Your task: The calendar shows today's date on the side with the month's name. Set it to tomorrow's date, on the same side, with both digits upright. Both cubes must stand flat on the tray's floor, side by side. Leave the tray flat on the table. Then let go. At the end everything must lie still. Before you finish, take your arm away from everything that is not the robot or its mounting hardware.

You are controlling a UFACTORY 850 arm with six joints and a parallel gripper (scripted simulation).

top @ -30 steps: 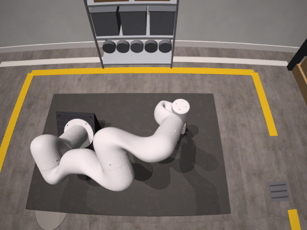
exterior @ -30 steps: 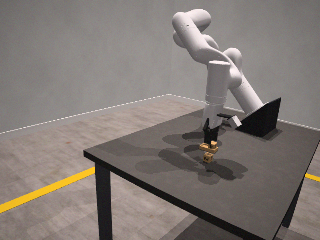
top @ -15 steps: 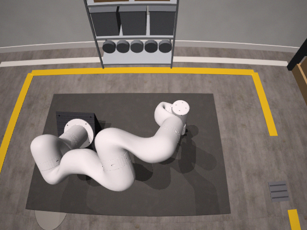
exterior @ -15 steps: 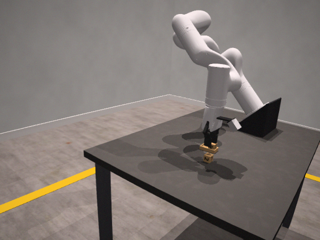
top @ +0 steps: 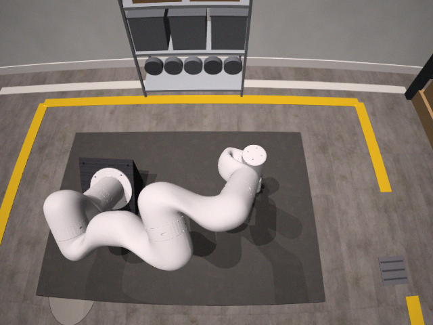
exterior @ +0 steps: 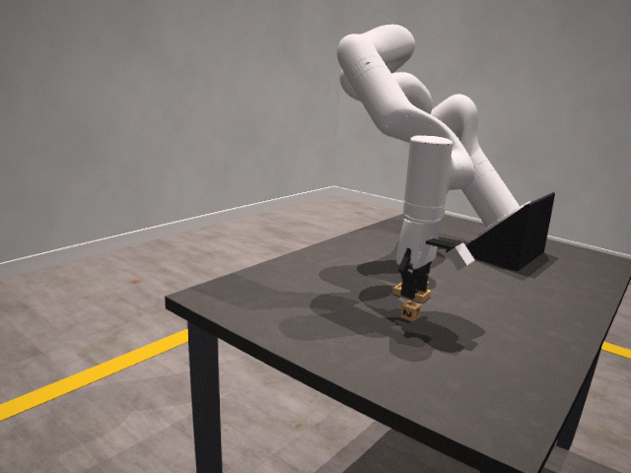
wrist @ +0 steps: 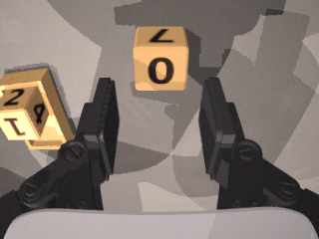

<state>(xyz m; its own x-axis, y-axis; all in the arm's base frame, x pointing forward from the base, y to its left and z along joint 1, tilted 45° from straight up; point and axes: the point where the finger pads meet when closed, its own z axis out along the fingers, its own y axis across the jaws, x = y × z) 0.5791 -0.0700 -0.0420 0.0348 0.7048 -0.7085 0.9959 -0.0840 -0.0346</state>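
The calendar cube lies 60 mm below my hand. Round my hand: wooden tray (110 mm behind, 70 mm below, 50 mm to the right).
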